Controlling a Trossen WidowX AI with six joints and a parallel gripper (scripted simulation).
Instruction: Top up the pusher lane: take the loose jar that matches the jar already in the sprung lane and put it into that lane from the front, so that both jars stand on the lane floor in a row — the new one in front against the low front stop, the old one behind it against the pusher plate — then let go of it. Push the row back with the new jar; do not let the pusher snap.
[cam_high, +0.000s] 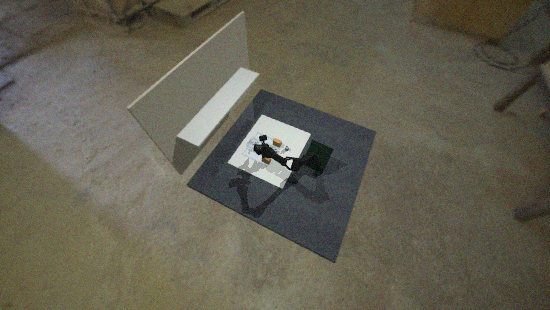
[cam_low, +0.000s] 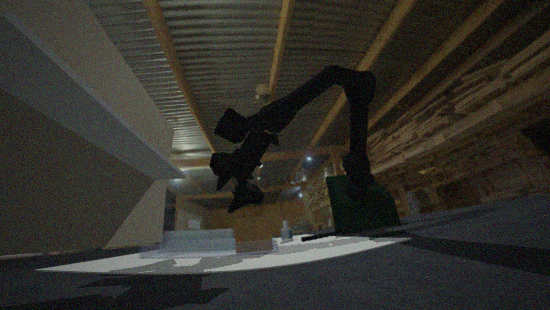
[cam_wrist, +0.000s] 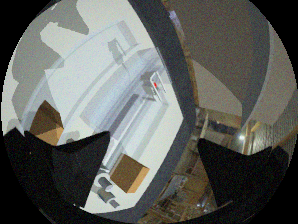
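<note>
My gripper tip is now 130 mm above the grey mat, 70 mm to the left of it and 50 mm past it. From my gripper tip the other things lie so: clear pusher lane: 110 mm below, 40 mm ahead, 30 mm to the right; grey shelf: 390 mm ahead, 240 mm above, 130 mm to the right.
</note>
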